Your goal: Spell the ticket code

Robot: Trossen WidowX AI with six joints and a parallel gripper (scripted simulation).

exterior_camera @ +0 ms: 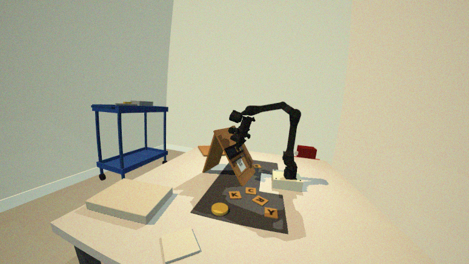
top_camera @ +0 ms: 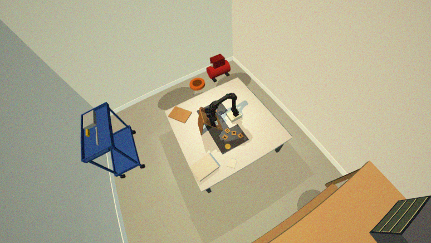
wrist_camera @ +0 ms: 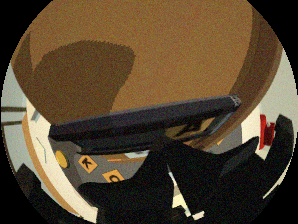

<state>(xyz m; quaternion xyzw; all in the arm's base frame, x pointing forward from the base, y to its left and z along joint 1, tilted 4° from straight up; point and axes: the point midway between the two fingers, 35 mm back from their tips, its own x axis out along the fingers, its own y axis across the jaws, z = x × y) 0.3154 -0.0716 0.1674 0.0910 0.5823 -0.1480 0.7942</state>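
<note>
The white ticket lies 80 mm below my gripper tip, 30 mm to the left of it and 30 mm behind it. From my gripper tip the other things lie so: yellow disc: 360 mm to the left, 160 mm below, 30 mm ahead; then dark mat: 170 mm below, 130 mm behind, 50 mm to the left; then orange sheet: 460 mm to the right, 270 mm ahead, 170 mm below.
</note>
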